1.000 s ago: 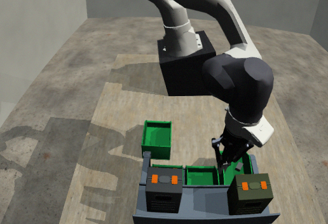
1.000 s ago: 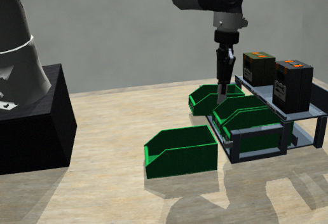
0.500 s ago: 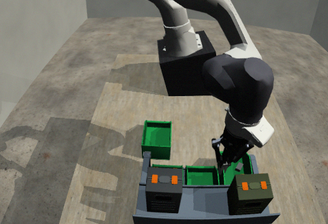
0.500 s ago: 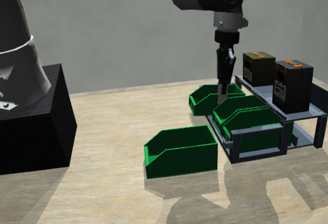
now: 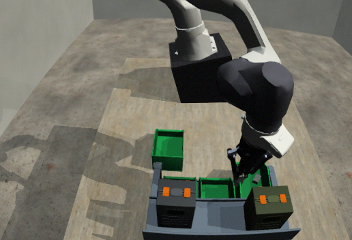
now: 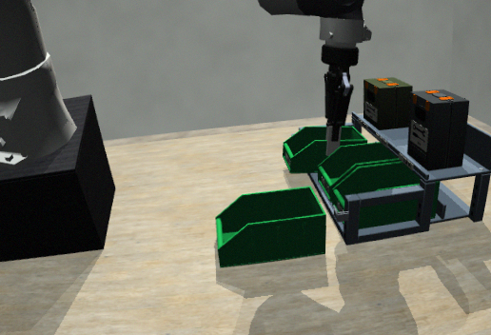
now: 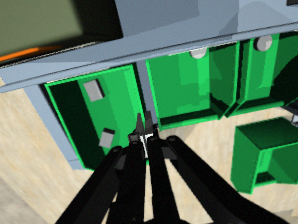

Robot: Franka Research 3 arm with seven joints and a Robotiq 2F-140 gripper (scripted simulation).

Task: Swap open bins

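The olive case is 14 cm ahead of my hand, 7 cm to the left of it and 6 cm above it. From my hand the other things lie so: dark grey case: 17 cm ahead, 16 cm to the right, 7 cm above.
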